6 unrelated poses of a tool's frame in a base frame.
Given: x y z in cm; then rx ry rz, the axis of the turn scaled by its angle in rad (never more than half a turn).
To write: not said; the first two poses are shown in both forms.
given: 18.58 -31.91 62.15 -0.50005 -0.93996 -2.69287
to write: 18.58 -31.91 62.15 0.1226 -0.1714 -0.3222 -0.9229
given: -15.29 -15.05 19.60 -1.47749 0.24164 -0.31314
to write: -15.29 -15.05 19.60 0.7215 -0.6688 0.1094 -0.1417
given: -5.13 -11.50 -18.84 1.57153 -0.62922 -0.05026
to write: -5.13 -11.50 -18.84 0.6624 0.6952 -0.2783 -0.0222
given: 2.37 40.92 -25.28 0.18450 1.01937 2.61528
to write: 2.37 40.92 -25.28 0.1636 0.0647 0.3575 0.9172
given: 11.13 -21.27 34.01 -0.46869 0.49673 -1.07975
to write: 11.13 -21.27 34.01 0.8028 -0.2187 0.2318 -0.5039
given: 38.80 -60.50 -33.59 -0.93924 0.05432 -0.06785
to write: 38.80 -60.50 -33.59 0.8908 -0.4524 0.0262 -0.0327
